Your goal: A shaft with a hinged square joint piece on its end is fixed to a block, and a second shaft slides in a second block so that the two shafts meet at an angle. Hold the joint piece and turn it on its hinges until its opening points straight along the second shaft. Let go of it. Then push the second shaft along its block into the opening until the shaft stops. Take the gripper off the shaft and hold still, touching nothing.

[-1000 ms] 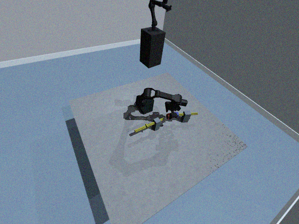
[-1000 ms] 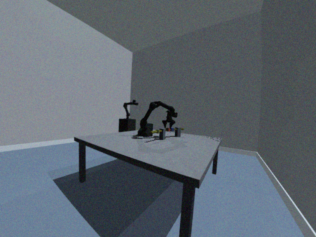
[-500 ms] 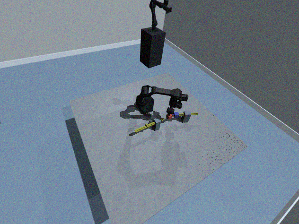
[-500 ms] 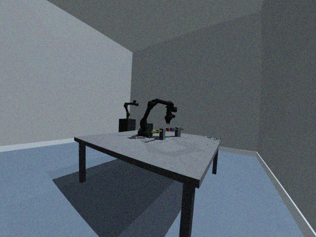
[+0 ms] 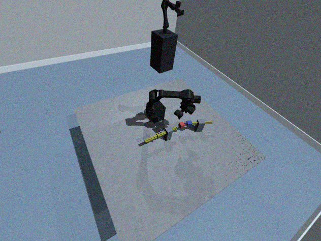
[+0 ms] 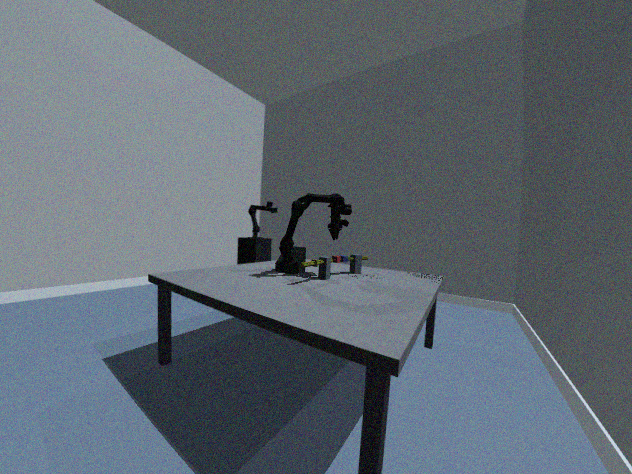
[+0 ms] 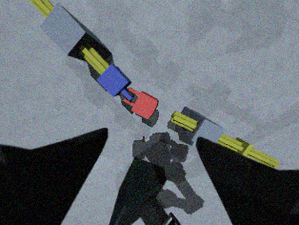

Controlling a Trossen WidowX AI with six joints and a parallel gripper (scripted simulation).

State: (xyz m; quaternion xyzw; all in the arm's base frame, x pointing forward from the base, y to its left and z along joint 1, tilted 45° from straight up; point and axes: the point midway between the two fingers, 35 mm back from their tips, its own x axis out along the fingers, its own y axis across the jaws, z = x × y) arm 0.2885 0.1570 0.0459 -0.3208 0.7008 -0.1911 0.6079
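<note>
Right now my gripper tip is 120 mm above the red square joint piece, 20 mm to the right of it and 10 mm short of it.
</note>
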